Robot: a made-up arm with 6 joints. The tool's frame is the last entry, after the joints.
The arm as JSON. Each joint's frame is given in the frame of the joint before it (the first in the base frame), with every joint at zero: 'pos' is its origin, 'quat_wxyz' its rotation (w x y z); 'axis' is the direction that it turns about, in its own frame. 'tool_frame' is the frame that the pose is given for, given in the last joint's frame.
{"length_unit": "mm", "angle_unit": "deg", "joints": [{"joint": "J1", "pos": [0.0, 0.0, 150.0], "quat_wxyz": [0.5, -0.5, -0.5, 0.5], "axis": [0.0, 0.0, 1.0]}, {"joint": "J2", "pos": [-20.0, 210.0, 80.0], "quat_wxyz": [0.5, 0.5, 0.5, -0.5], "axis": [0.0, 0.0, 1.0]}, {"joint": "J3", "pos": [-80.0, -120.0, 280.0], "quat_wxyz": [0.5, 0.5, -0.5, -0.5], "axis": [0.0, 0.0, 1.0]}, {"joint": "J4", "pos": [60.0, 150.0, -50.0], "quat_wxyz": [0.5, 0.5, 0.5, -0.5], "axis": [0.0, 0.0, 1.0]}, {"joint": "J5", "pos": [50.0, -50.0, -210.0], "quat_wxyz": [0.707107, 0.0, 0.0, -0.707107], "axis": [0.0, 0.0, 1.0]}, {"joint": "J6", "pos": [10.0, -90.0, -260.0], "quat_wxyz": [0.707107, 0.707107, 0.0, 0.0], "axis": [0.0, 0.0, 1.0]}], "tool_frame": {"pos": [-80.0, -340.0, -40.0], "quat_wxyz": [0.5, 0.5, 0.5, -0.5]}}
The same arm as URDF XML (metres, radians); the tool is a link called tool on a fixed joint. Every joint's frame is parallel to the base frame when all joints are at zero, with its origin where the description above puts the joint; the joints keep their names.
<robot name="arm">
  <link name="base"/>
  <link name="link1"/>
  <link name="link2"/>
  <link name="link3"/>
  <link name="link4"/>
  <link name="link5"/>
  <link name="link6"/>
  <link name="tool"/>
  <joint name="J1" type="continuous">
    <parent link="base"/>
    <child link="link1"/>
    <origin xyz="0.0000 0.0000 0.1500" rpy="0.0000 0.0000 0.0000"/>
    <axis xyz="-1 0 0"/>
  </joint>
  <joint name="J2" type="continuous">
    <parent link="link1"/>
    <child link="link2"/>
    <origin xyz="-0.0800 -0.0200 -0.2100" rpy="0.0000 0.0000 0.0000"/>
    <axis xyz="0 0 1"/>
  </joint>
  <joint name="J3" type="continuous">
    <parent link="link2"/>
    <child link="link3"/>
    <origin xyz="-0.0800 -0.1200 0.2800" rpy="0.0000 0.0000 0.0000"/>
    <axis xyz="-1 0 0"/>
  </joint>
  <joint name="J4" type="continuous">
    <parent link="link3"/>
    <child link="link4"/>
    <origin xyz="0.0500 -0.0600 0.1500" rpy="0.0000 0.0000 0.0000"/>
    <axis xyz="0 0 -1"/>
  </joint>
  <joint name="J5" type="continuous">
    <parent link="link4"/>
    <child link="link5"/>
    <origin xyz="0.0500 0.0500 0.2100" rpy="0.0000 0.0000 0.0000"/>
    <axis xyz="0 0 -1"/>
  </joint>
  <joint name="J6" type="continuous">
    <parent link="link5"/>
    <child link="link6"/>
    <origin xyz="-0.0900 0.0100 0.2600" rpy="0.0000 0.0000 0.0000"/>
    <axis xyz="-1 0 0"/>
  </joint>
  <joint name="tool_fixed" type="fixed">
    <parent link="link6"/>
    <child link="tool"/>
    <origin xyz="0.0400 -0.0800 0.3400" rpy="0.0000 0.0000 0.0000"/>
  </joint>
</robot>

